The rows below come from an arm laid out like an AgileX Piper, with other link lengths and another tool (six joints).
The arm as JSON. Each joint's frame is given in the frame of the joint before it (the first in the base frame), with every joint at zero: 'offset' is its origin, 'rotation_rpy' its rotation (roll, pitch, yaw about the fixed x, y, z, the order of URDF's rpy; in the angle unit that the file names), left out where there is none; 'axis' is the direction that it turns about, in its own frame. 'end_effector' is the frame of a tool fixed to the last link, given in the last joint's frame.
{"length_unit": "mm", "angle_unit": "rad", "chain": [
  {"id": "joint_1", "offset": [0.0, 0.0, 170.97], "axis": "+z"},
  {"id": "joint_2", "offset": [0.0, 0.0, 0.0], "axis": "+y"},
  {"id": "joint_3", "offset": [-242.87, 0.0, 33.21], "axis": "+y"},
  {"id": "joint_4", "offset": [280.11, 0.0, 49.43], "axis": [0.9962, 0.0, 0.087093]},
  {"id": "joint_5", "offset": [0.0, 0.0, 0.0], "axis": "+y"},
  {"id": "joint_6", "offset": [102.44, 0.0, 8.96], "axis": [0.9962, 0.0, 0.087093]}
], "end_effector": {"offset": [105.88, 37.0, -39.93], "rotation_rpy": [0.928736, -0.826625, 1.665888]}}
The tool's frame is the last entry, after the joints.
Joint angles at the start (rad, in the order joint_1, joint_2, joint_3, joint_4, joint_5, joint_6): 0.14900 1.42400 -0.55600 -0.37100 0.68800 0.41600
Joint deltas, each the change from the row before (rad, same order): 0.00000 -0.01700 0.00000 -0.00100 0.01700 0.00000; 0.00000 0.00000 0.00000 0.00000 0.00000 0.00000; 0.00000 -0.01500 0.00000 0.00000 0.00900 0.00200; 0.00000 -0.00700 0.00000 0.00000 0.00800 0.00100; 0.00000 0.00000 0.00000 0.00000 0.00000 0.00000; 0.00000 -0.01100 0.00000 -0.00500 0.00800 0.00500; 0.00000 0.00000 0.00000 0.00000 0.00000 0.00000; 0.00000 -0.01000 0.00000 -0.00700 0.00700 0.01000; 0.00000 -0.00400 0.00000 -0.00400 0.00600 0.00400
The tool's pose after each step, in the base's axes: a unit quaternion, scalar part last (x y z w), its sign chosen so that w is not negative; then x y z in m. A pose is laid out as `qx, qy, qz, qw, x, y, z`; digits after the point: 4 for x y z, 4 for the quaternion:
0.8592, 0.3391, 0.1291, 0.3606, 0.1988, 0.0232, 0.0248
0.8592, 0.3391, 0.1291, 0.3606, 0.1988, 0.0232, 0.0248
0.8593, 0.3360, 0.1313, 0.3625, 0.1993, 0.0229, 0.0279
0.8595, 0.3348, 0.1305, 0.3635, 0.1988, 0.0225, 0.0294
0.8595, 0.3348, 0.1305, 0.3635, 0.1988, 0.0225, 0.0294
0.8590, 0.3325, 0.1314, 0.3665, 0.1991, 0.0215, 0.0317
0.8590, 0.3325, 0.1314, 0.3665, 0.1991, 0.0215, 0.0317
0.8588, 0.3286, 0.1323, 0.3700, 0.1997, 0.0205, 0.0338
0.8586, 0.3276, 0.1311, 0.3719, 0.1994, 0.0197, 0.0347

